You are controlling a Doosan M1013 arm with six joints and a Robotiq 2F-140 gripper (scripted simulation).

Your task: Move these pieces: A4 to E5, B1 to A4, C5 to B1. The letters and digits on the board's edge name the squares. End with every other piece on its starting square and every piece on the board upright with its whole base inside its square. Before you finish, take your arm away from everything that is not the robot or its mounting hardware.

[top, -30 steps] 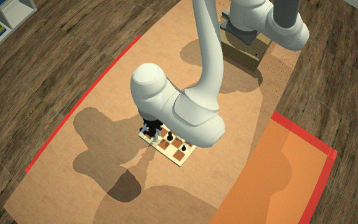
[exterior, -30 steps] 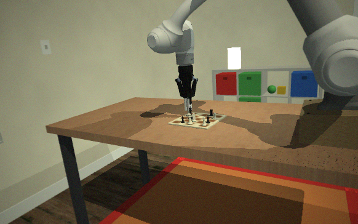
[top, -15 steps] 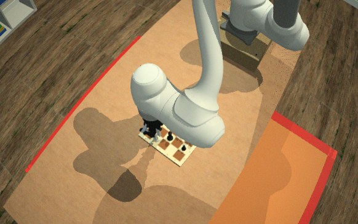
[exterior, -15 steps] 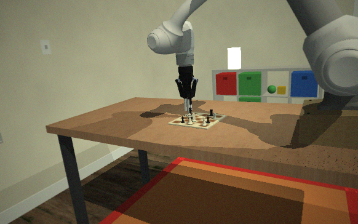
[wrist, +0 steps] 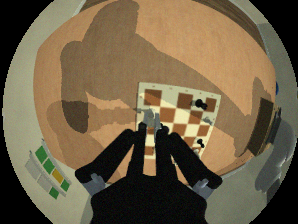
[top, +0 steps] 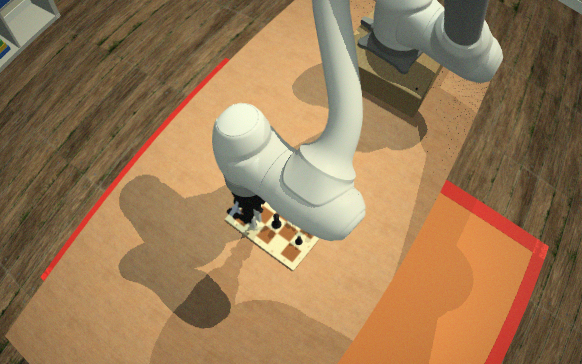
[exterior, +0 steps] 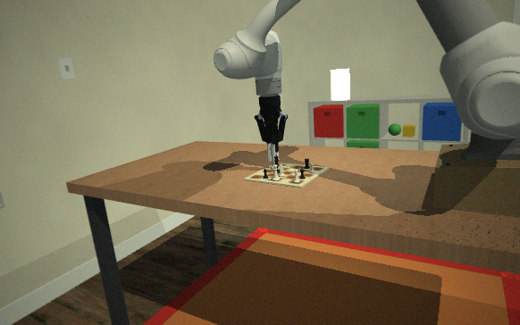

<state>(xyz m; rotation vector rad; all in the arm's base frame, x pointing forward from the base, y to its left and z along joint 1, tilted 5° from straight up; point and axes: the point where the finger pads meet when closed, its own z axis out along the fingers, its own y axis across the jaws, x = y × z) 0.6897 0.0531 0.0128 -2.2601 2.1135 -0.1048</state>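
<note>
Now: the white chess piece 3 cm below my hand. Round my hand: small chessboard: 8 cm behind, 6 cm below, 3 cm to the left.
</note>
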